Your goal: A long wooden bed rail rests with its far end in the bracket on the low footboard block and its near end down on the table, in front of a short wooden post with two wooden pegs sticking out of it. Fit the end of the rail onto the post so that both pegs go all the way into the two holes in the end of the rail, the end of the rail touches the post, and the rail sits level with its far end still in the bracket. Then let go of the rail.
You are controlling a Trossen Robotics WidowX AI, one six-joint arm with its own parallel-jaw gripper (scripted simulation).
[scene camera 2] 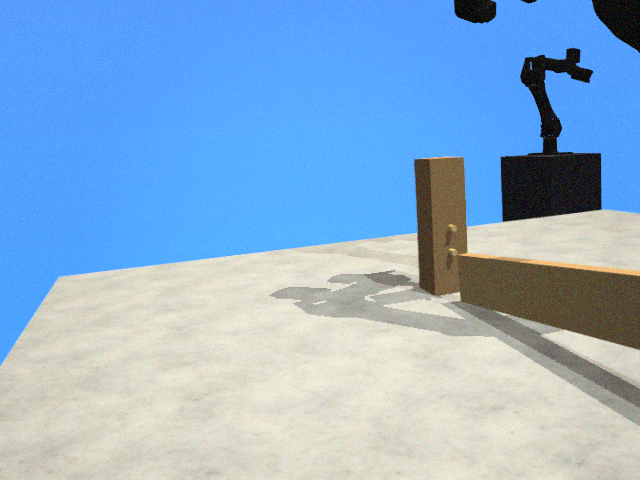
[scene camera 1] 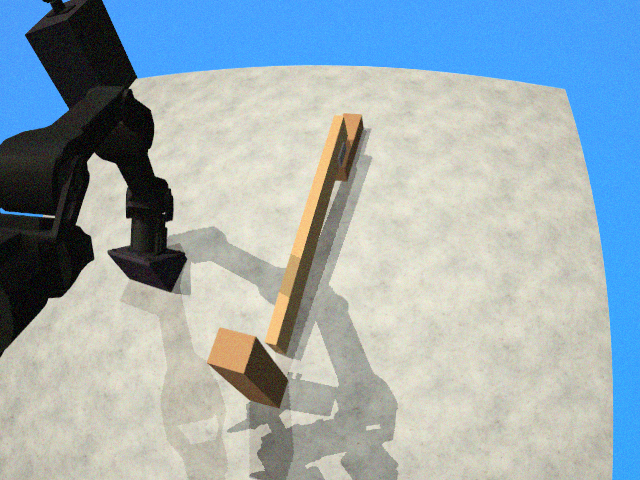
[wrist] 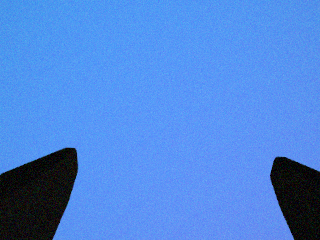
A long wooden rail shows in scene camera 2 and in scene camera 1; in the wrist view it is out of frame. The same spot on a short wooden post: (scene camera 1: 241, 359) is (scene camera 2: 427, 158). The same spot on the long wooden rail: (scene camera 2: 588, 300) is (scene camera 1: 320, 209).
